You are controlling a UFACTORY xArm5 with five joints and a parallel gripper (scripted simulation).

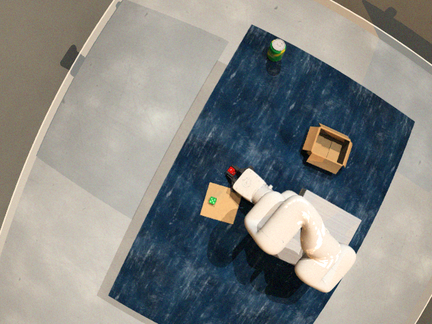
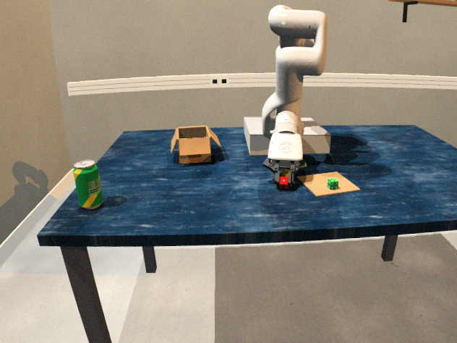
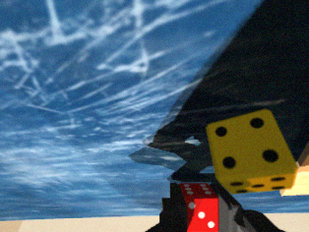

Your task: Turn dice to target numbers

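The red die lies 10 mm below my hand and 10 mm ahead of it. Round my hand: mat: 140 mm to the left, 20 mm below, 10 mm ahead; then yellow die: 60 mm behind, 30 mm to the left, 10 mm below; then green die: 130 mm to the left, 40 mm ahead, 10 mm below.
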